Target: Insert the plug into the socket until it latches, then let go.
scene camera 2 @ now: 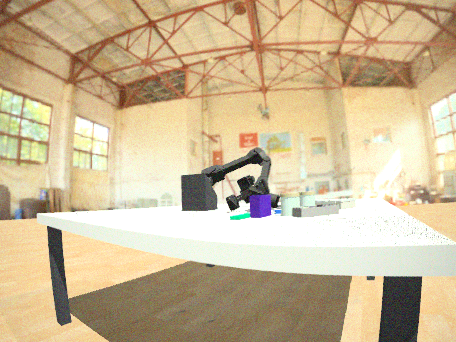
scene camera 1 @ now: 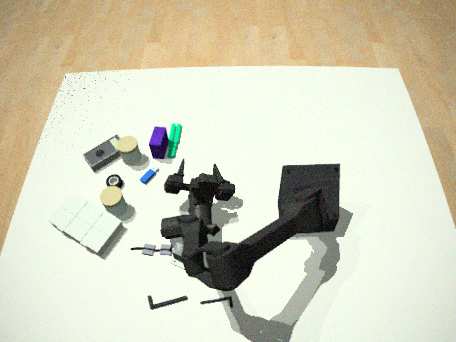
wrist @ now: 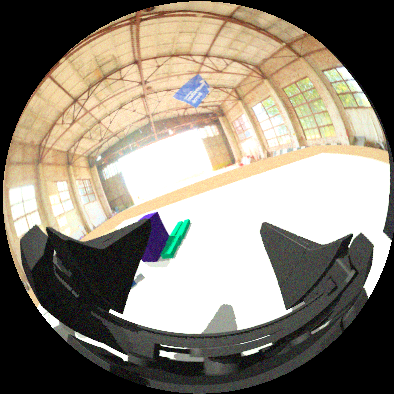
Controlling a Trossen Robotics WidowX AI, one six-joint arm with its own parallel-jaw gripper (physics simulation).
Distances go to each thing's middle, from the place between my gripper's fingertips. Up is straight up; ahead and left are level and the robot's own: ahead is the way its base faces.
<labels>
Right now my hand is 130 mm short of the purple block (wrist: 158, 235), 110 mm to the left of it and 40 mm above it. Round my hand: grey device (scene camera 1: 99, 156): 300 mm ahead, 100 mm to the right, 60 mm below; then white tray (scene camera 1: 91, 226): 320 mm ahead, 160 mm to the left, 60 mm below.
</labels>
